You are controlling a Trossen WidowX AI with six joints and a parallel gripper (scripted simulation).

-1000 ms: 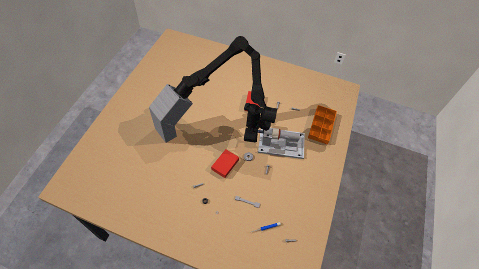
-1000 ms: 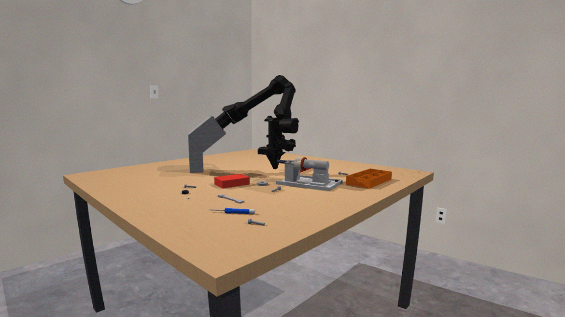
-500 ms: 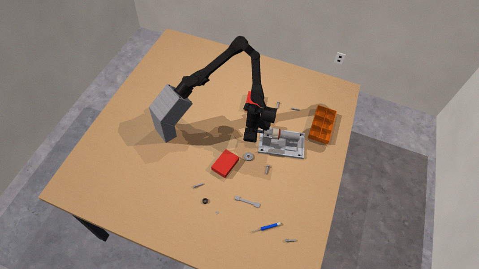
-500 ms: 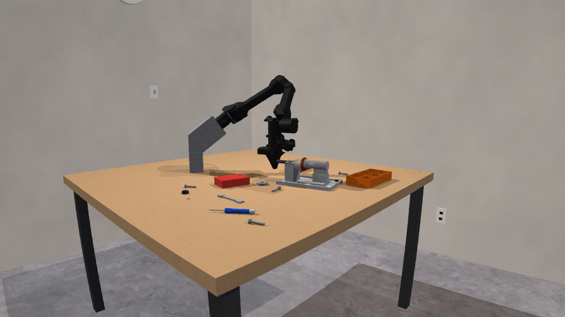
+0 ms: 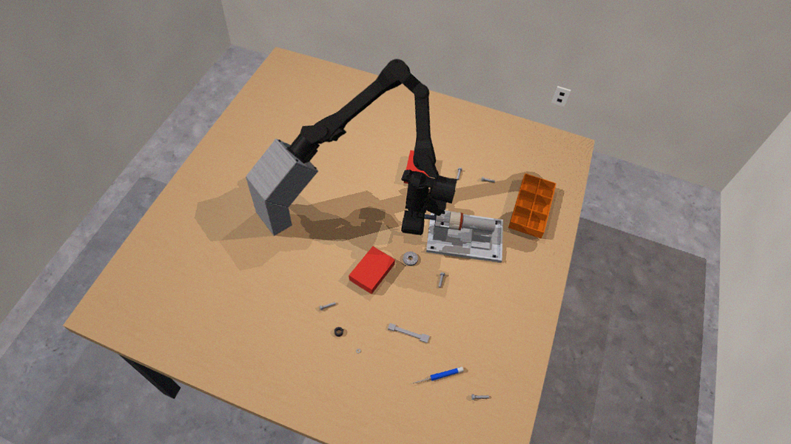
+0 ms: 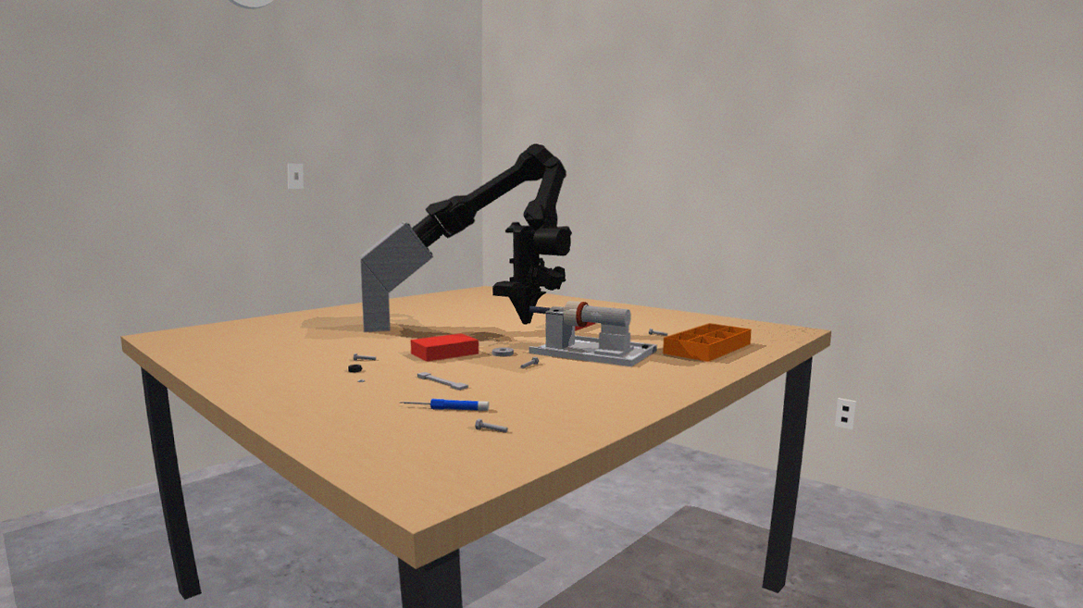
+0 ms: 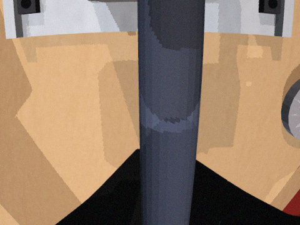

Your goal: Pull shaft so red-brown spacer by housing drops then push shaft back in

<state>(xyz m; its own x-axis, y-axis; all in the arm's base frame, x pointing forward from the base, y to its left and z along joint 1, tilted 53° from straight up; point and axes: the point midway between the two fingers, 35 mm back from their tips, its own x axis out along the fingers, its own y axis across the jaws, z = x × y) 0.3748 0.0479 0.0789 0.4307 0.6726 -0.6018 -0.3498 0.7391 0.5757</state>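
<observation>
Now: the shaft 7 cm ahead of my hand and 3 cm to the left of it. From my hand the other things lie so: grey fixture: 15 cm ahead, 6 cm to the left, 3 cm below; red-brown spacer: 13 cm ahead, 5 cm to the left; wrench: 16 cm ahead, 30 cm to the right, 8 cm below.
</observation>
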